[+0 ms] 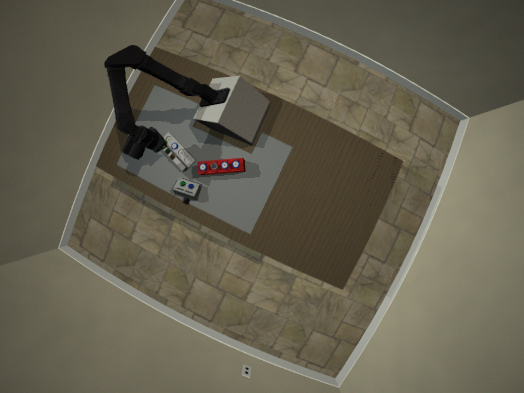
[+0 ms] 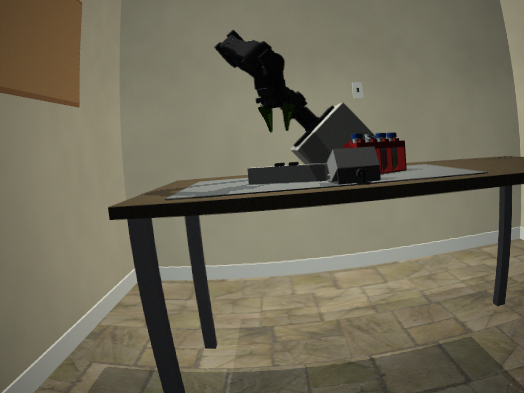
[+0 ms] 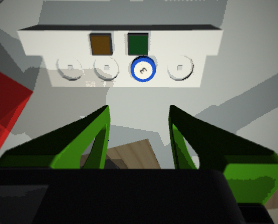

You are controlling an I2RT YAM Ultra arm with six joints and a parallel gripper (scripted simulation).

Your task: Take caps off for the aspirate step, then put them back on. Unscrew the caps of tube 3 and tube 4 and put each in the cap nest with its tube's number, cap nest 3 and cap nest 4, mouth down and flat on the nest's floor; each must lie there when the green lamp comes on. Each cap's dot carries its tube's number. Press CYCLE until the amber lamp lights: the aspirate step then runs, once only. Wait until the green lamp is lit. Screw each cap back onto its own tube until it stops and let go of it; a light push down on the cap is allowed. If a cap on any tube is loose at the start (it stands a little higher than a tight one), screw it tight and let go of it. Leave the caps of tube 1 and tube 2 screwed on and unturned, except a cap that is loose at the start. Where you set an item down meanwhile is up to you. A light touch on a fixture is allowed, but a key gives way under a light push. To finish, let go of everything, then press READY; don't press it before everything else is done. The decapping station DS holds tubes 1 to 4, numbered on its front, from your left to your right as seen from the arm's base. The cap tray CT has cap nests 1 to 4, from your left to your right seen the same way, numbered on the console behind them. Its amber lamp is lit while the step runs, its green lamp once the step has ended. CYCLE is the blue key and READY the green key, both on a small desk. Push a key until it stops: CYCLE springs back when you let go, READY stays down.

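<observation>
My gripper is now 50 mm short of the cap 4, 220 mm to the right of it and 40 mm above it. Also, from my hand: blue key (160 mm ahead, 170 mm to the left, 80 mm below); cap 3 (10 mm behind, 140 mm below); green key (160 mm ahead, 130 mm to the left, 80 mm below).
</observation>
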